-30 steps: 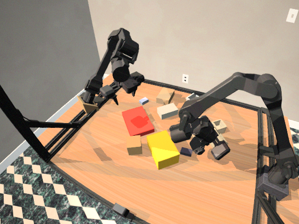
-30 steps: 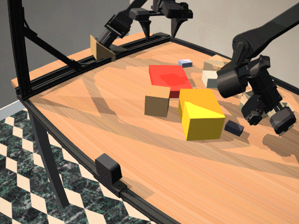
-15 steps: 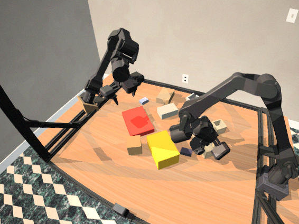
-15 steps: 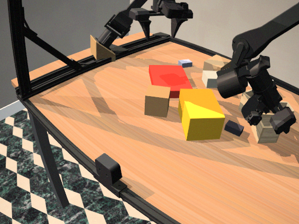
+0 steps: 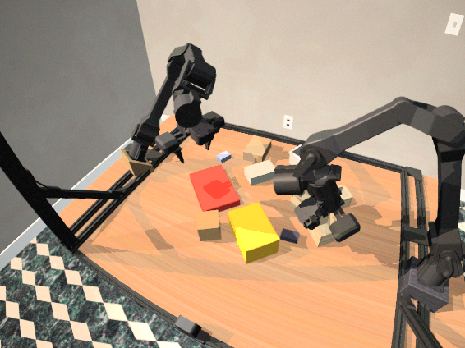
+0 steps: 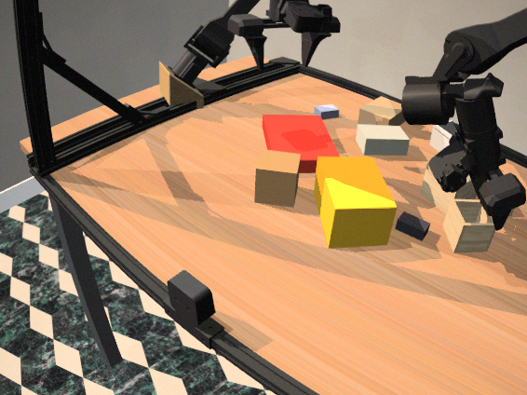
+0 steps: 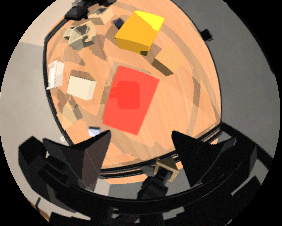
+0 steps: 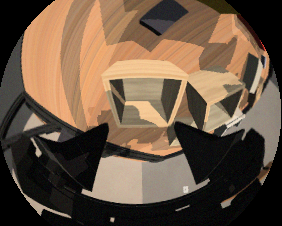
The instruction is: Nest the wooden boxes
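Observation:
The middle-sized wooden box is 7 cm below my right hand, 1 cm to the left of it and 1 cm behind it. The rest, counted from my right hand: biggest wooden box (9 cm to the left, 7 cm below, 7 cm ahead); dark block (9 cm to the left, 7 cm below, 6 cm behind); smallest wooden box (13 cm ahead, 7 cm below).

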